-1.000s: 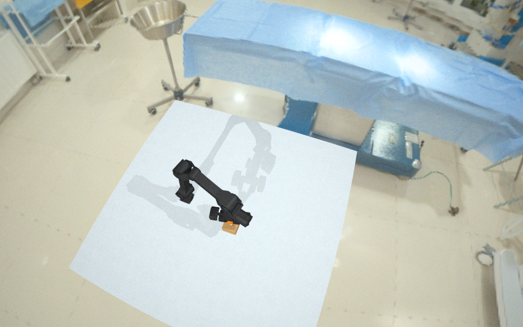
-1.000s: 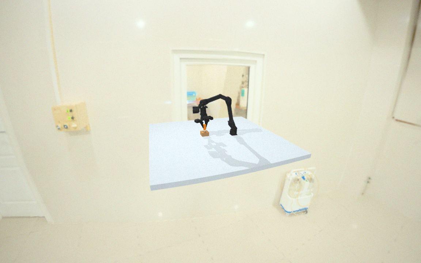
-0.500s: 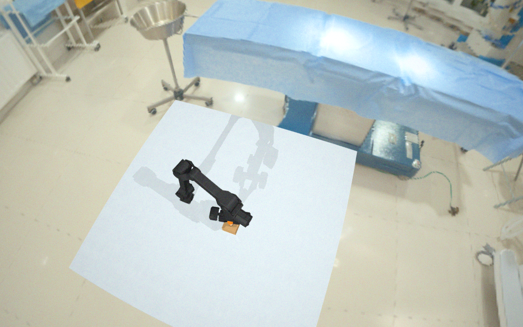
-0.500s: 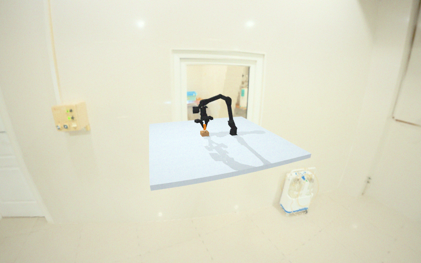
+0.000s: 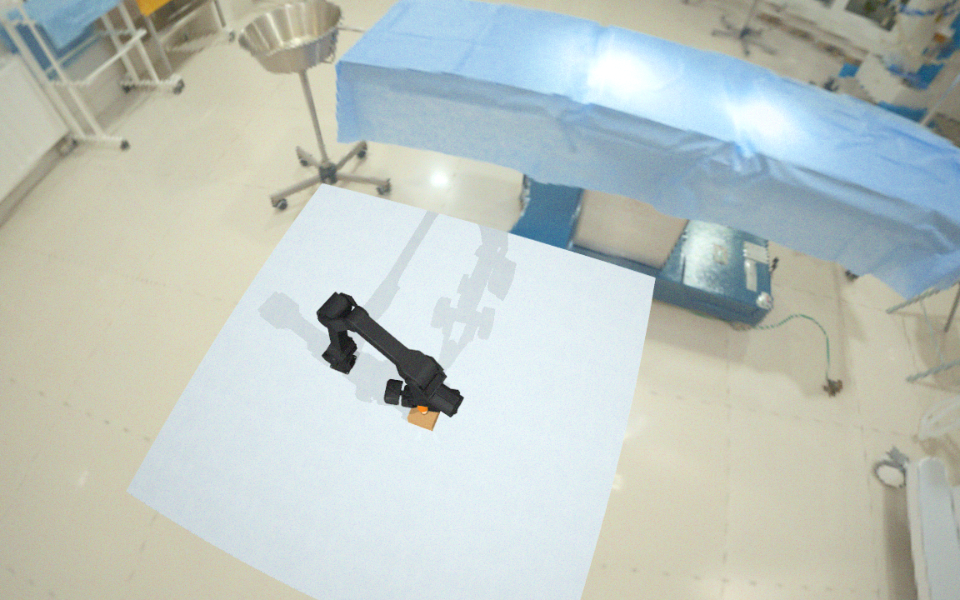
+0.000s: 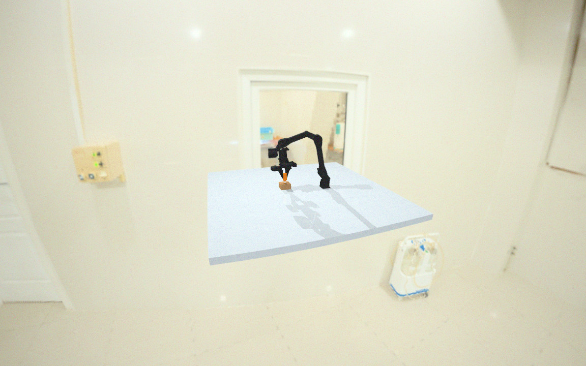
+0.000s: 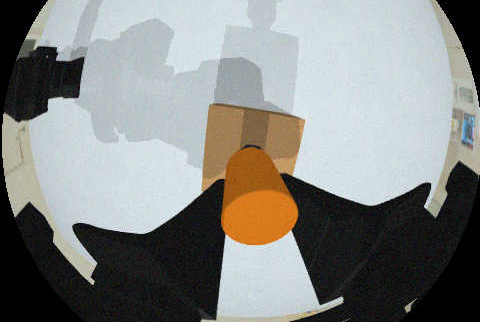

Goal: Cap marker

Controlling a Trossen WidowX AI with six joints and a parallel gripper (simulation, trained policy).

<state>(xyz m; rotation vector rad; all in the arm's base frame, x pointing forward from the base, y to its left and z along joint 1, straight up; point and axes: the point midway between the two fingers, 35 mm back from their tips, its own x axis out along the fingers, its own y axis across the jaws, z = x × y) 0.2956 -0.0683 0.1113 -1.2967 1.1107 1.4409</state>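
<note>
Right now the tan holder block is 6 cm below my gripper tip. Also, from my gripper tip: orange cap 1 cm above.
</note>
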